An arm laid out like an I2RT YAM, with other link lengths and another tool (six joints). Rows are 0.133 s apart.
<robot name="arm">
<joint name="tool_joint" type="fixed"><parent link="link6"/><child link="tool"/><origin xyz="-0.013 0.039 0.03" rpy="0.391 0 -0.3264"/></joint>
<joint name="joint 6" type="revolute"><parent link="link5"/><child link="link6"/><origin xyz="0.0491 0 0.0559" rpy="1.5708 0 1.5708"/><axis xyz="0 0 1"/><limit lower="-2.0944" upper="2.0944"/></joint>
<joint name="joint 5" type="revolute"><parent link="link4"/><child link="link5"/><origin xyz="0.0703 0.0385 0.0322" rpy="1.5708 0 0"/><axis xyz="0 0 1"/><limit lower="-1.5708" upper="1.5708"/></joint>
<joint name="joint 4" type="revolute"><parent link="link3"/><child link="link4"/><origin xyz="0.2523 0.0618 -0.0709" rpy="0 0 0"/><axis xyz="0 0 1"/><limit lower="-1.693" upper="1.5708"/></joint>
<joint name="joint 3" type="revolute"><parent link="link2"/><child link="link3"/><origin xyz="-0.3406 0 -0.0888" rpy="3.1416 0 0"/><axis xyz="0 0 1"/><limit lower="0" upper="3.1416"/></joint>
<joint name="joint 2" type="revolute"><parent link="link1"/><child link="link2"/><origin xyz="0.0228 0.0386 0.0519" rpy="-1.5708 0 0"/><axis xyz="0 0 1"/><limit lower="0" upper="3.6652"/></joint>
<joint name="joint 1" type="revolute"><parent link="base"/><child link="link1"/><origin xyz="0 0 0.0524" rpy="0 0 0"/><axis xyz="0 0 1"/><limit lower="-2.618" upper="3.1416"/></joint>
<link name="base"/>
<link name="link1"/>
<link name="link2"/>
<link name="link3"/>
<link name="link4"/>
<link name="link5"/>
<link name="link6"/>
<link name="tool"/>
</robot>
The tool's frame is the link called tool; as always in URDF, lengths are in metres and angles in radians.
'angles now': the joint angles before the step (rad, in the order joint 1, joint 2, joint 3, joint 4, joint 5, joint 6). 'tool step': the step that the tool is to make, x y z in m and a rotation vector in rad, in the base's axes. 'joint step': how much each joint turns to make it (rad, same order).
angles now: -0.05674 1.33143 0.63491 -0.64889 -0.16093 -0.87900
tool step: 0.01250 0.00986 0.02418 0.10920 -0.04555 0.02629
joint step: 0.00609 -0.01818 0.09349 -0.07033 -0.11304 0.00774
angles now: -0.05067 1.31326 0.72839 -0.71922 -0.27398 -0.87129
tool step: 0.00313 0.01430 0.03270 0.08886 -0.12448 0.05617
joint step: 0.03678 -0.08723 0.07686 -0.03860 -0.09407 0.01222
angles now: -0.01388 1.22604 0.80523 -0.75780 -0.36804 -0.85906
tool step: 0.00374 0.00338 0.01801 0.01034 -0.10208 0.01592
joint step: 0.01389 -0.04948 0.03681 0.01684 -0.01085 0.00311
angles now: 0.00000 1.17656 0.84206 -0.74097 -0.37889 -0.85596
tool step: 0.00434 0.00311 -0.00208 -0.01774 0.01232 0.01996
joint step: 0.02607 0.02145 0.00470 0.00309 0.01839 -0.00306
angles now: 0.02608 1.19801 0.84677 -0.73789 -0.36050 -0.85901
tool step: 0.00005 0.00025 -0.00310 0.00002 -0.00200 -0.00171
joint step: 0.00151 0.00002 -0.01226 0.01535 0.00153 0.00303
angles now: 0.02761 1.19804 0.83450 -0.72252 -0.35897 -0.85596
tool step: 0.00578 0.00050 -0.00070 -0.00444 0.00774 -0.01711
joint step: 0.00457 0.02142 0.00910 0.01078 0.01381 0.01836
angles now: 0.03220 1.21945 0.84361 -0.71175 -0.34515 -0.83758
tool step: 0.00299 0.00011 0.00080 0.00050 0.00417 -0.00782
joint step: 0.00002 0.01081 0.00925 0.00000 0.00308 0.00769
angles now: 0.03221 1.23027 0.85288 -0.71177 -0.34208 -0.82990
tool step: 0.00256 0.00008 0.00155 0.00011 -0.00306 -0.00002
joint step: -0.00002 0.00612 0.00918 0.00000 -0.00001 0.00001
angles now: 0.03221 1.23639 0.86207 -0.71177 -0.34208 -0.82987
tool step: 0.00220 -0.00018 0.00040 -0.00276 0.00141 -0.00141
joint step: -0.00001 0.00768 0.00615 0.00002 0.00305 -0.00002
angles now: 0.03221 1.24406 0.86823 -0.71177 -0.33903 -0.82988
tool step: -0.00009 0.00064 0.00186 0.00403 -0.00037 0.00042
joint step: 0.00151 -0.00153 0.00611 -0.00614 -0.00305 0.00301
